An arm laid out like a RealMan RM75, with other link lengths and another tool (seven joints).
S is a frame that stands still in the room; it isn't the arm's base.
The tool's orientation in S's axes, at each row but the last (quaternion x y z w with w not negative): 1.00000 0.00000 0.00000 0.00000; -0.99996 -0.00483 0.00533 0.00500; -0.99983 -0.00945 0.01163 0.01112; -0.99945 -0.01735 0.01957 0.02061; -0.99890 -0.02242 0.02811 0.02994
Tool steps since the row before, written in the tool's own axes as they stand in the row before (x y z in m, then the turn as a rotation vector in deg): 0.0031 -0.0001 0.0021 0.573 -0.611 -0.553; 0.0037 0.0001 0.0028 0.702 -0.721 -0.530; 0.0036 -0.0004 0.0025 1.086 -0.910 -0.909; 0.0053 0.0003 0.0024 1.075 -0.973 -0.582; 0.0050 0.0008 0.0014 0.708 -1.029 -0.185
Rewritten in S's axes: 0.0031 0.0001 -0.0021 0.573 0.611 0.553; 0.0037 0.0000 -0.0028 0.701 0.722 0.530; 0.0035 0.0005 -0.0026 1.090 0.910 0.904; 0.0052 0.0000 -0.0026 1.064 0.986 0.581; 0.0049 -0.0005 -0.0017 0.672 1.048 0.208
